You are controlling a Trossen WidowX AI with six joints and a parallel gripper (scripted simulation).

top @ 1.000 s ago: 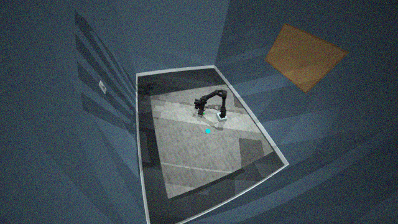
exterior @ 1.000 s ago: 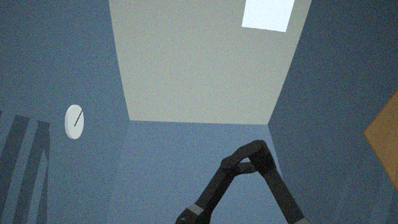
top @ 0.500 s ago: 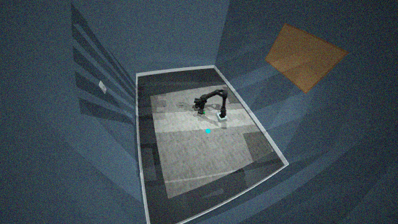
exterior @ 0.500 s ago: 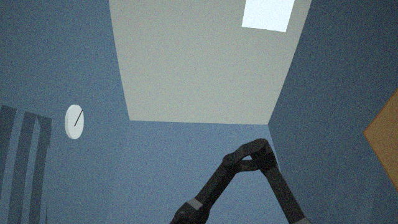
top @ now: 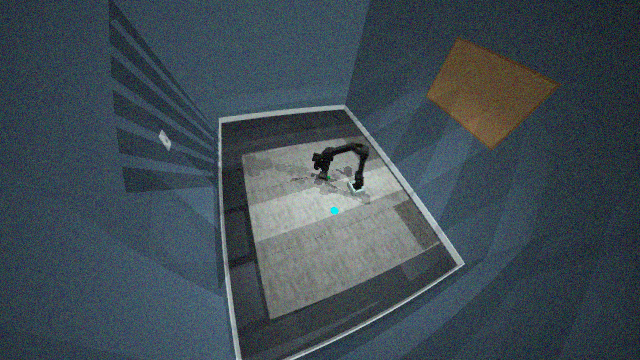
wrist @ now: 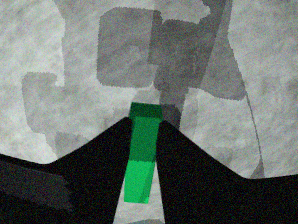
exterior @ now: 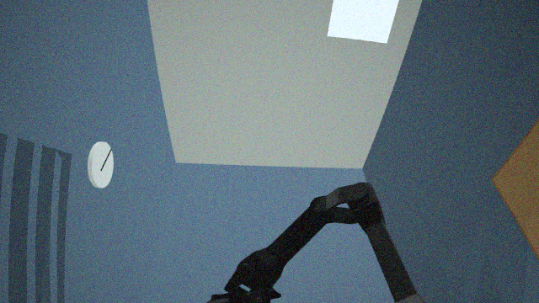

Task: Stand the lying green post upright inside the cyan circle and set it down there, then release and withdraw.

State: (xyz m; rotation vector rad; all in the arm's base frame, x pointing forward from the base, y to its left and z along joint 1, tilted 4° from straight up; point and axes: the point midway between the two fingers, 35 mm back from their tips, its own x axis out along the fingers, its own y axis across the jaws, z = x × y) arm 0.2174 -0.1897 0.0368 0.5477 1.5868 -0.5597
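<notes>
The cyan circle is 50 mm ahead of my gripper tip, 280 mm to the left of it and 70 mm below it. Also, from my gripper tip: green post (20 mm behind, 20 mm to the left).
</notes>
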